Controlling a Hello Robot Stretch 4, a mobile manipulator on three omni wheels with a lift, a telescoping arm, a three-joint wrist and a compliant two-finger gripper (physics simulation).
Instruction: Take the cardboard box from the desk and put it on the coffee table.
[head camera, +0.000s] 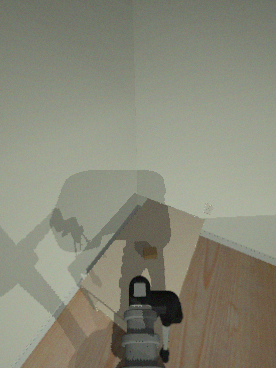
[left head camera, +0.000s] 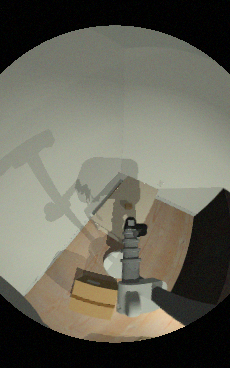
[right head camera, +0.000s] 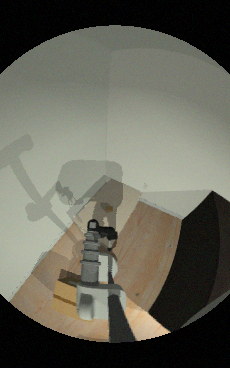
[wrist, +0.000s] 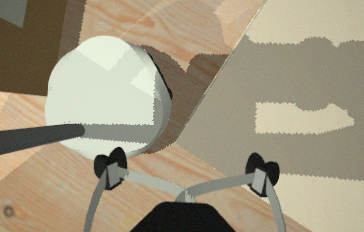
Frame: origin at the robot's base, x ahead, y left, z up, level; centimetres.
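Seen in the pictures: gripper, fingertip midpoint: (head camera: 162, 329) (wrist: 186, 163); robot's base, origin of the base link: (left head camera: 119, 263) (right head camera: 101, 266) (wrist: 120, 102).
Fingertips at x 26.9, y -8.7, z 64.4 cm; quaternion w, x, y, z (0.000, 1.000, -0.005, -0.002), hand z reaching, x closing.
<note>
Pixels of each thing's top centre, then the offset from my fingertips to it. "spot": a spot on its surface instead. Level surfaces: height alone.
- small brown cardboard box, middle of its top: (head camera: 150, 251) (right head camera: 108, 207) (left head camera: 128, 204) dz -17.1, dx +43.9, dy +1.3 cm
- pale desk, its level: dz -22.1 cm
- large tan box-shaped piece, middle of its top: (left head camera: 91, 301) (right head camera: 72, 303) dz -26.5, dx -76.6, dy +36.1 cm
- big dark piece, surface spot: (right head camera: 192, 265) spot: dz -14.7, dx -43.4, dy -95.2 cm
The small brown cardboard box (head camera: 150, 252) (left head camera: 128, 205) (right head camera: 107, 208) lies on the pale desk (head camera: 185, 235) (left head camera: 145, 192) (right head camera: 131, 192) (wrist: 320, 65) in the room corner. It does not show in the wrist view. My gripper (wrist: 186, 163) is open, its two fingertips wide apart with nothing held between them. It hangs above the floor by the near edge of the desk, on the robot's side of the box and apart from it. The arm hides part of the desk in the head view. I cannot make out a coffee table.
A white round thing (left head camera: 112, 264) (wrist: 100, 95) stands beside the desk, under the arm. A large tan box-shaped piece (left head camera: 92, 302) (right head camera: 64, 300) with a dark top stands left of the arm's base. Walls meet behind the desk. A big dark piece (left head camera: 205, 255) (right head camera: 192, 265) stands at the right.
</note>
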